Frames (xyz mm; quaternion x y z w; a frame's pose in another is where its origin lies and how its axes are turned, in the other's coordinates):
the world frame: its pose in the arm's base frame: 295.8 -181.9 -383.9 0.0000 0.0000 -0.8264 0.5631
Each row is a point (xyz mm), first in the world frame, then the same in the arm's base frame.
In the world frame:
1: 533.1 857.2 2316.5
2: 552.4 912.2 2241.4
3: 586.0 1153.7 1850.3
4: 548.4 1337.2 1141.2
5: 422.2 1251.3 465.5
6: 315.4 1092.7 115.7
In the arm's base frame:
1: 898.5 -991.6 1932.6
2: 942.7 -1029.7 1857.5
3: 1155.1 -1149.4 1466.4
4: 1339.7 -1181.5 757.3
5: 1305.9 -1032.6 81.6
6: 1197.4 -875.2 -268.2

